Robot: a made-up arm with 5 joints.
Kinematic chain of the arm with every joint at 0, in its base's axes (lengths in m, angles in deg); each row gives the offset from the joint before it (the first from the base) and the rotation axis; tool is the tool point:
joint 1: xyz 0 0 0.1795 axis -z
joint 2: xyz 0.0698 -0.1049 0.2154 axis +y
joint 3: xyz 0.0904 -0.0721 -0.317 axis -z
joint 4: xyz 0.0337 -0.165 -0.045 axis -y
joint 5: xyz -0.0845 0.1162 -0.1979 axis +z
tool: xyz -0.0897 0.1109 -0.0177
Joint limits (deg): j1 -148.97..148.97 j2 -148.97..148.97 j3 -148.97..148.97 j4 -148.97..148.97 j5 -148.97..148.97
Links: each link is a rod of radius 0.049 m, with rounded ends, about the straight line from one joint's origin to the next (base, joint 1, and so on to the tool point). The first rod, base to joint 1, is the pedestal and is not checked.
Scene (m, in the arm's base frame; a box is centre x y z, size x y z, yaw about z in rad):
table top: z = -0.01
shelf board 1: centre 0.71 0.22 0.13 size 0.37 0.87 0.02 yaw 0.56
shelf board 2: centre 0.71 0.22 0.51 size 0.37 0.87 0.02 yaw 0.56
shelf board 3: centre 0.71 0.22 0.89 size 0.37 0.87 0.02 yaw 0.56
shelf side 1: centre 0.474 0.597 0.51 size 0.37 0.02 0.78 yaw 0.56
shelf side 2: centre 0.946 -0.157 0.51 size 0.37 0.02 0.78 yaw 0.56
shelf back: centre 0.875 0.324 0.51 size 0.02 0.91 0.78 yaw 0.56
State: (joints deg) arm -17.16 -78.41 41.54 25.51 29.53
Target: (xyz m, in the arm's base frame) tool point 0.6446 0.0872 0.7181
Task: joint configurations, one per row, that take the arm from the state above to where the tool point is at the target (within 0.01 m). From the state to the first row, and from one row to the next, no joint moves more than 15 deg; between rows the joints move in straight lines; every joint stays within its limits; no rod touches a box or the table.
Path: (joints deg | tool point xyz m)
1: -11.14 -81.34 42.52 11.42 29.51 | 0.6810 0.0504 0.2944
2: -5.11 -84.27 43.49 -2.67 29.49 | 0.6307 0.0148 0.2911
3: 0.91 -87.20 44.47 -16.76 29.47 | 0.5711 -0.0179 0.2945
4: 6.93 -90.13 45.45 -30.85 29.46 | 0.5036 -0.0479 0.3042
5: 7.33 -101.92 46.18 -28.66 26.94 | 0.5229 -0.0514 0.4077
6: 7.73 -113.71 46.92 -26.46 24.43 | 0.5176 -0.0526 0.5152
7: 8.13 -125.50 47.66 -24.26 21.92 | 0.4870 -0.0510 0.6207
8: 8.53 -137.29 48.40 -22.07 19.41 | 0.4318 -0.0462 0.7181
9: 1.67 -131.30 47.37 -9.56 19.75 | 0.4953 -0.0230 0.7288
10: -5.19 -125.31 46.33 2.94 20.09 | 0.5533 0.0071 0.7318
11: -12.05 -119.33 45.30 15.45 20.43 | 0.6037 0.0440 0.7280
12: -18.92 -113.34 44.27 27.95 20.77 | 0.6446 0.0873 0.7181

